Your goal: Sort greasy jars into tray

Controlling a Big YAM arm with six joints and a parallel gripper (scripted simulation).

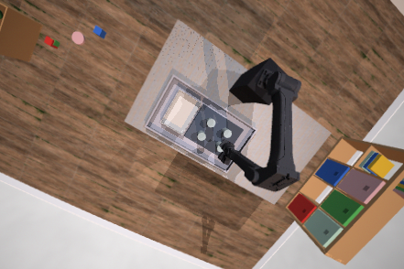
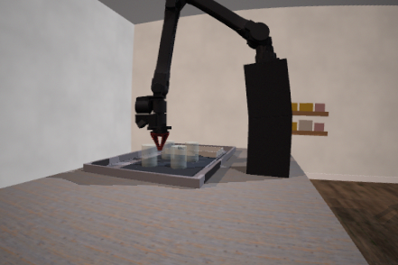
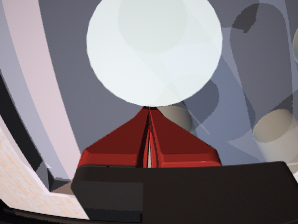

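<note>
The dark drying mat is 30 mm behind my hand, 100 mm to the right of it and 80 mm below it. Round my hand: pale tray (80 mm behind, 410 mm to the right, 70 mm below).
</note>
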